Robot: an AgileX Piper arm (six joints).
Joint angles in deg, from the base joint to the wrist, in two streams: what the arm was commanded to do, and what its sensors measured. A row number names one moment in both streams.
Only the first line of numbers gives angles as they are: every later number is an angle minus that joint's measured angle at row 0.
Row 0, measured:
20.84, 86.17, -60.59, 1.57, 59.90, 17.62
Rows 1 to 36, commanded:
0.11, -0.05, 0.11, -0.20, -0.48, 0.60
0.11, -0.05, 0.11, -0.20, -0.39, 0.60
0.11, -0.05, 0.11, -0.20, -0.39, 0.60
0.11, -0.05, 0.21, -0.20, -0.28, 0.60
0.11, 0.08, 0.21, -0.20, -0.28, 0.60
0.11, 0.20, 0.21, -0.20, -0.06, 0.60
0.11, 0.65, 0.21, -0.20, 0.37, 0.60
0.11, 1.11, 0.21, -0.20, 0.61, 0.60
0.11, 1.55, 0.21, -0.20, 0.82, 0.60
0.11, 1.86, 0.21, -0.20, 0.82, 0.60
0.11, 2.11, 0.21, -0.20, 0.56, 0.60
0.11, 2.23, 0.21, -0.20, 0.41, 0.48
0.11, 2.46, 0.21, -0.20, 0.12, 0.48
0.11, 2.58, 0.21, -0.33, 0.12, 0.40
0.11, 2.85, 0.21, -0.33, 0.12, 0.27
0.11, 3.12, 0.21, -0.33, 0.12, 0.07
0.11, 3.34, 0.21, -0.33, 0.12, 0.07
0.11, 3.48, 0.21, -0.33, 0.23, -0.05
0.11, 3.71, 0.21, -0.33, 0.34, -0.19
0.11, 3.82, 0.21, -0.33, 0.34, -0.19
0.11, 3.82, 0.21, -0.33, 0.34, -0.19
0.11, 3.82, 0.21, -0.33, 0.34, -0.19
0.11, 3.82, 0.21, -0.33, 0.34, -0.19
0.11, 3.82, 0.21, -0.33, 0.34, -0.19
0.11, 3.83, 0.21, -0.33, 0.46, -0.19
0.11, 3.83, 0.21, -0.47, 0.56, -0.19
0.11, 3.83, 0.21, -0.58, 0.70, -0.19
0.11, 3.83, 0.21, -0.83, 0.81, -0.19
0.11, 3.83, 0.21, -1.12, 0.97, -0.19
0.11, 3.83, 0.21, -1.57, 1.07, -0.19
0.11, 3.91, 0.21, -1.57, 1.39, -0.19
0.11, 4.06, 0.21, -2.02, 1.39, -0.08
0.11, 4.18, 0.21, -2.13, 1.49, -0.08
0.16, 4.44, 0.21, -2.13, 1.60, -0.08
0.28, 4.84, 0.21, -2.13, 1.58, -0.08
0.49, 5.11, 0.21, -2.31, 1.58, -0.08
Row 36, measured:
0.00, 3.98, 0.09, -1.57, 1.18, 0.11
